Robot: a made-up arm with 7 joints.
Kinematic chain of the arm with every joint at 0, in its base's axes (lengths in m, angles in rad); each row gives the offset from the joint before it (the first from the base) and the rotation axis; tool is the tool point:
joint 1: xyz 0 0.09 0 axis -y
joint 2: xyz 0 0.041 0 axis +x
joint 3: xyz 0 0 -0.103 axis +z
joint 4: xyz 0 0 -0.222 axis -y
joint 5: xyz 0 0 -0.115 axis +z
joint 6: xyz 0 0 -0.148 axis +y
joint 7: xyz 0 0 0 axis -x
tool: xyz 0 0 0
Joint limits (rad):
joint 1: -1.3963..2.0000
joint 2: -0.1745..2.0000
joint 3: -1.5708..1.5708
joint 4: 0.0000..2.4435
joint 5: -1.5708..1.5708
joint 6: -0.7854..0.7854
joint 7: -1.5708..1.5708
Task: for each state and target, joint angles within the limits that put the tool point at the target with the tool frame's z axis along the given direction. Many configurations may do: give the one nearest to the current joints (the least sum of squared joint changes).
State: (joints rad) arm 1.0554 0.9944 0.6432 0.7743 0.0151 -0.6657 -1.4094
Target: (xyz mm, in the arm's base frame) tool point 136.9 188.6 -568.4 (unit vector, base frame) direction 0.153 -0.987 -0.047
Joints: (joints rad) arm 0.2014 0.0838 0.3946 0.0842 -0.2302 -0.6804 -1.5357
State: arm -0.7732 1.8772 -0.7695 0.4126 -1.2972 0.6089 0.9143
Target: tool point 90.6 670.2 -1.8 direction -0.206 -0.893 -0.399
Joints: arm -0.5663 1.9645 -1.1283 0.7579 -1.1739 0.3991 0.7594
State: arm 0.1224 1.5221 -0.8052 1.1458 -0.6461 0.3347 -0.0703
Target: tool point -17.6 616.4 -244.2 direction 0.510 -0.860 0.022
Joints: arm -0.3671 1.4460 -1.1782 0.7864 -0.3772 0.6971 0.7596
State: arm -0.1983 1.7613 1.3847 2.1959 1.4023 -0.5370 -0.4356
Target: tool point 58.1 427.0 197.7 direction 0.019 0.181 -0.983
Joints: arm -0.2001 1.3977 1.5012 1.8355 1.2691 -0.2978 0.0103
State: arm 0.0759 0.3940 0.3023 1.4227 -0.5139 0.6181 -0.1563
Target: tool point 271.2 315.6 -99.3 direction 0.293 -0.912 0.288
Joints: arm 0.7086 -0.0775 0.9640 1.9126 -0.4609 0.7854 -0.7866
